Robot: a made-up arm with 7 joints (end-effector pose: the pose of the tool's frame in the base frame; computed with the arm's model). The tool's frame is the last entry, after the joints. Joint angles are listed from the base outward.
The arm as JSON. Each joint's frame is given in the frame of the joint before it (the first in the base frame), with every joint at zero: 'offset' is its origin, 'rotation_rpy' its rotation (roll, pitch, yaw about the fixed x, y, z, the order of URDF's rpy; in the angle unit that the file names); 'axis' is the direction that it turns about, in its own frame. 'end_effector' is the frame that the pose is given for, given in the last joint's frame.
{
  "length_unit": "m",
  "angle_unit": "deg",
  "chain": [
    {
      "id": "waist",
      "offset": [
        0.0,
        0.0,
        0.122
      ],
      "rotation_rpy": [
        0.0,
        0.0,
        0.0
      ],
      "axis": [
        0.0,
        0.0,
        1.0
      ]
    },
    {
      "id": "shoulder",
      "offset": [
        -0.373,
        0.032,
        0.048
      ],
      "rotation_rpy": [
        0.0,
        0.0,
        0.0
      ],
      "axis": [
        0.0,
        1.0,
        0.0
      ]
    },
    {
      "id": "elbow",
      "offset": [
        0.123,
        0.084,
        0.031
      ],
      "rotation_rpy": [
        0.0,
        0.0,
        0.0
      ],
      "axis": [
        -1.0,
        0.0,
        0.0
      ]
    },
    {
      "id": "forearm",
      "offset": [
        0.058,
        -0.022,
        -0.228
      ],
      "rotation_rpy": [
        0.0,
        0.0,
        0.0
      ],
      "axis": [
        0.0,
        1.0,
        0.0
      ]
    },
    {
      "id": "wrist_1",
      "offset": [
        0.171,
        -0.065,
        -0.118
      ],
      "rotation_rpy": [
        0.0,
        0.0,
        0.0
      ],
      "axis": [
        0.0,
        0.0,
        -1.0
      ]
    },
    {
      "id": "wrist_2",
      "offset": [
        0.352,
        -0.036,
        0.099
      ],
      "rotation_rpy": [
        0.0,
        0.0,
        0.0
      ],
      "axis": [
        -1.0,
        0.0,
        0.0
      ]
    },
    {
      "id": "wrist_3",
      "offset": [
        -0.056,
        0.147,
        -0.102
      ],
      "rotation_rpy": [
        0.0,
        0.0,
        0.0
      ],
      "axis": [
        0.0,
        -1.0,
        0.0
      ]
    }
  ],
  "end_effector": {
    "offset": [
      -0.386,
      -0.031,
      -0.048
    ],
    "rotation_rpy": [
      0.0,
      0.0,
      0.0
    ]
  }
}
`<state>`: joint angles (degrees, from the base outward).
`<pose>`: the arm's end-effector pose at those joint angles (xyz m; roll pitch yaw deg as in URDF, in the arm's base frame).
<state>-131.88 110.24 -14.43 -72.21 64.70 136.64 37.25</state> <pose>0.4200 0.5550 0.3239 -169.96 47.31 150.89</pose>
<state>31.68 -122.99 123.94 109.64 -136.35 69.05 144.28</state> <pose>0.0828 -0.2170 0.3842 -137.32 24.06 -168.17</pose>
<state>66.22 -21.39 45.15 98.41 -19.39 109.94 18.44</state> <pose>0.3434 -0.4487 0.2194 -142.94 78.89 24.89</pose>
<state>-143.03 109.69 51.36 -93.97 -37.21 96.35 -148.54</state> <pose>0.7577 -0.2137 -0.1001 -98.06 7.85 155.77</pose>
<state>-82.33 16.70 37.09 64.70 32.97 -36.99 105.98</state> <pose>-0.5888 0.3162 -0.6107 -75.15 -43.55 -64.01</pose>
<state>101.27 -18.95 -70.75 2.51 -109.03 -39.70 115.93</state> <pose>-0.5524 -0.6664 0.2593 -165.58 -13.69 55.28</pose>
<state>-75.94 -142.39 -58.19 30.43 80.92 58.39 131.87</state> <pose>0.1771 -0.0806 0.8378 158.07 8.43 84.06</pose>
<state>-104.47 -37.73 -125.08 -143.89 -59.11 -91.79 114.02</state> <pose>0.2015 0.6927 0.6944 -5.50 75.36 -60.89</pose>
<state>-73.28 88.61 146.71 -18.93 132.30 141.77 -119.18</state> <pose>0.2782 -0.2842 0.0081 21.77 -15.53 122.50</pose>
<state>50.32 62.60 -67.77 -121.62 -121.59 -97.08 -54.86</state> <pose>-0.2824 -0.1695 0.2771 61.23 30.97 143.54</pose>
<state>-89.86 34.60 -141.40 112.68 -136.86 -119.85 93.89</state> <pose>0.2069 -0.1393 -0.1480 51.64 -73.42 136.81</pose>
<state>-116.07 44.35 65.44 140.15 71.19 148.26 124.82</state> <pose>-0.6177 0.0678 0.3067 165.12 -6.18 23.93</pose>
